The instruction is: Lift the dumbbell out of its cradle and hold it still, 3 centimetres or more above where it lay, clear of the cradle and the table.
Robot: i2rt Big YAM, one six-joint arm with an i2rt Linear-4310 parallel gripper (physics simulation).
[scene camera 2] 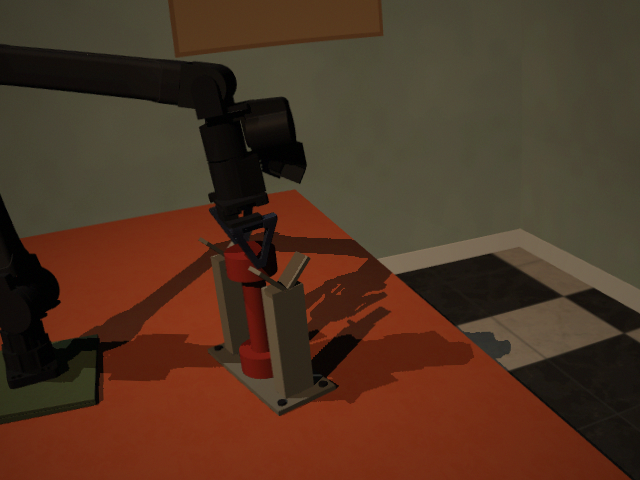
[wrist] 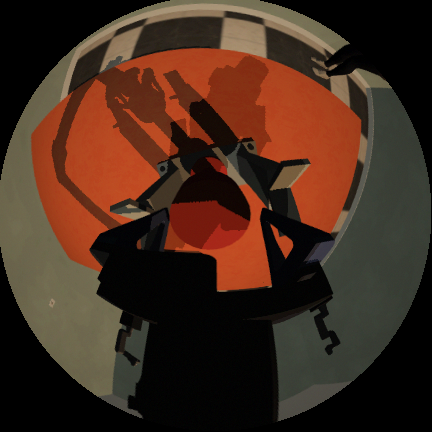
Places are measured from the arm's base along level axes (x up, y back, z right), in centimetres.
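Pixels of known places: gripper, fingertip midpoint: (scene camera 2: 252, 258) (wrist: 214, 212); arm's base, origin of the base link: (scene camera 2: 32, 367).
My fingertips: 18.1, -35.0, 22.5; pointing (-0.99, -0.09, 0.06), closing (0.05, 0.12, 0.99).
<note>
Ahead of a thing's pixels: the offset from my fingertips to its middle, as dx, dy, dz. Level surfaces: height alone.
The red dumbbell {-8.8, +0.1, -0.5} (scene camera 2: 254, 315) (wrist: 202, 227) stands upright in its cradle, its lower head at the base plate and its upper head near the tops of the posts. The pale grey cradle {-8.9, -0.1, -0.3} (scene camera 2: 292, 341) (wrist: 291, 175) has two tall posts with slanted flaps on top, on either side of the dumbbell. My gripper (scene camera 2: 250, 253) (wrist: 214, 212) is open and points down at the upper head. In the wrist view its fingertips stand to the left and right of that head, with a gap on each side. In the scene view one fingertip overlaps the head; the other is hidden.
The cradle's base plate is bolted to the orange table {dx -19.5} (scene camera 2: 170, 434) (wrist: 310, 135). The arm's base stands on a green block (scene camera 2: 77, 382) at the left. The table's right edge borders a checkered floor (scene camera 2: 537, 325). A person's feet (wrist: 322, 67) show at the wrist view's upper right.
</note>
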